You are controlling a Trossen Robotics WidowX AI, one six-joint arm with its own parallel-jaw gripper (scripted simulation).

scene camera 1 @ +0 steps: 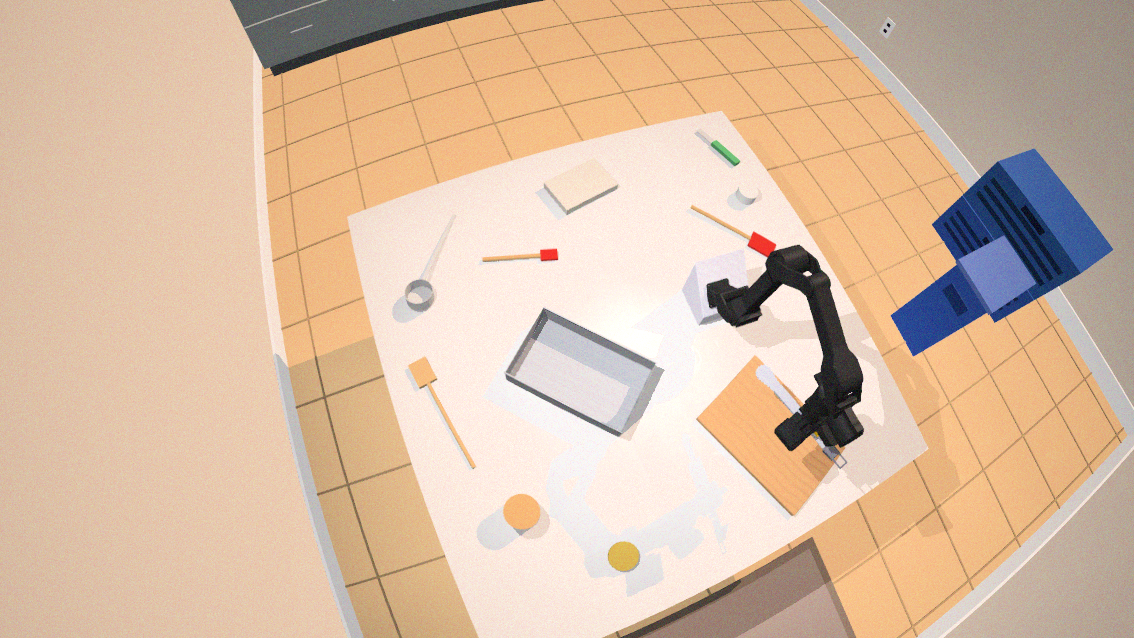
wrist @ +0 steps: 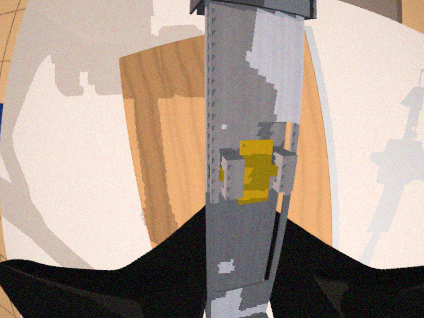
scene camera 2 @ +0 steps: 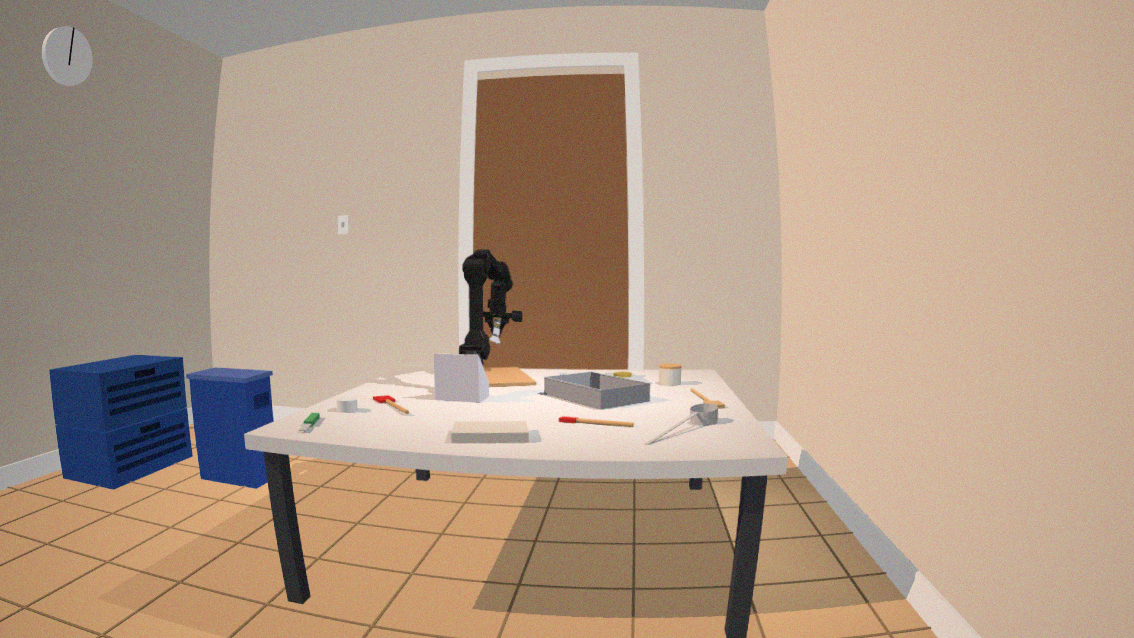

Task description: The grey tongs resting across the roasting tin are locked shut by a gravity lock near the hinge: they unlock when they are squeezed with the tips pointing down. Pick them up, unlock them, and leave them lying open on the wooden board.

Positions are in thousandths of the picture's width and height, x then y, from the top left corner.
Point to a cream block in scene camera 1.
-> At 516, 288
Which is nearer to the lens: the cream block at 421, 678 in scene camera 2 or the metal measuring cup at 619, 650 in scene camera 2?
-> The cream block.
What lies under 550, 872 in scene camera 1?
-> A yellow disc.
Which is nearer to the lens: the jar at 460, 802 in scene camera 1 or the metal measuring cup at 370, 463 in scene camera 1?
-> The jar.
